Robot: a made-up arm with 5 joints.
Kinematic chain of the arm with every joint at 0, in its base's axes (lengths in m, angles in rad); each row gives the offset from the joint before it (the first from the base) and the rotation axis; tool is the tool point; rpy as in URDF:
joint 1: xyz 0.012 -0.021 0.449 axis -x
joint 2: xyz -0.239 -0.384 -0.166 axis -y
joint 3: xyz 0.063 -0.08 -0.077 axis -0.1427 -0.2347 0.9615
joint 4: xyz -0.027 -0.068 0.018 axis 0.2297 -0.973 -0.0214
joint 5: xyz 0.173 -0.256 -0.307 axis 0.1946 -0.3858 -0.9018
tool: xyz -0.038 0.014 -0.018 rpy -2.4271 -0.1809 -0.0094
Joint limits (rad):
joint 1: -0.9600..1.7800
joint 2: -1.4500..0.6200
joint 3: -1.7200..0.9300
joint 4: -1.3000..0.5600
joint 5: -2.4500..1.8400
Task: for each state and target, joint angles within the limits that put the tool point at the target. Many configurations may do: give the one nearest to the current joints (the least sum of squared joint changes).
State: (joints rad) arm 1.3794 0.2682 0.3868 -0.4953 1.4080
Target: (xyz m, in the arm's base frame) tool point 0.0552 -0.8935 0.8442
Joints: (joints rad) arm 0.8786 0.2173 0.7006 -1.0381 1.8400
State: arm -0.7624 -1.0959 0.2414 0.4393 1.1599
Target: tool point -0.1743 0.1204 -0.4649
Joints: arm -0.9492 -0.8837 0.2105 0.5027 1.1877
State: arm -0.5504 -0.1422 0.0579 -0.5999 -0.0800
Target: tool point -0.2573 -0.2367 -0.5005
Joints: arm -0.7490 -0.0406 -0.0705 -0.4973 -0.0203
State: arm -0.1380 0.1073 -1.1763 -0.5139 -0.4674
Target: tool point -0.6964 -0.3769 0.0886
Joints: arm -0.3625 -0.6213 -1.2169 -0.6212 -0.6994
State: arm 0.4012 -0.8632 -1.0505 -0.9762 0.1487
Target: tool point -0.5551 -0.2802 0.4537
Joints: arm -0.1818 -0.9254 -1.4510 -1.2310 0.1639
